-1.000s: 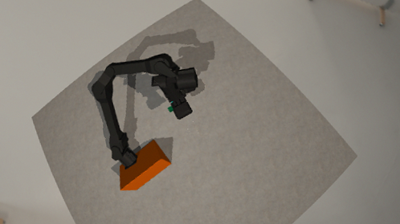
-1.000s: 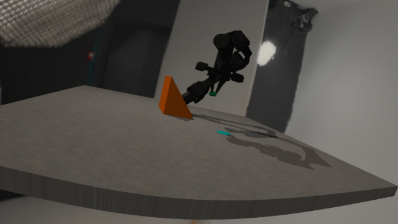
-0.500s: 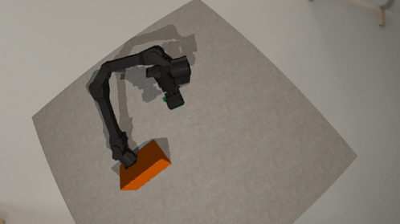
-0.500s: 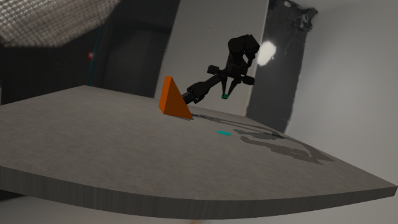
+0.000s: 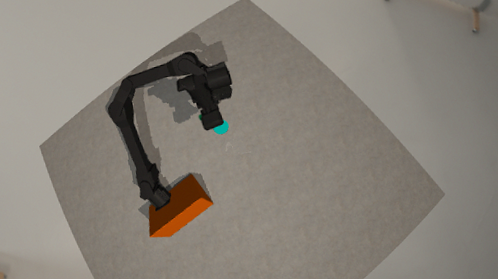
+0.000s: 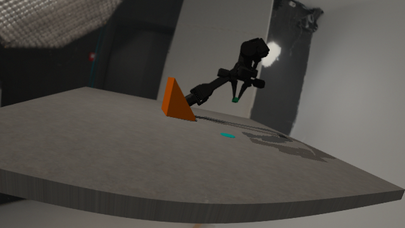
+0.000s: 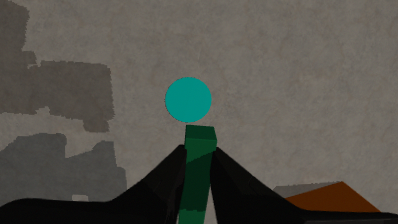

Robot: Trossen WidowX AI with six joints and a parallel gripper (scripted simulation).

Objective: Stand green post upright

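My gripper tip is now 140 mm above the cyan circle. From my gripper tip the other things lie so: green post (20 mm behind).
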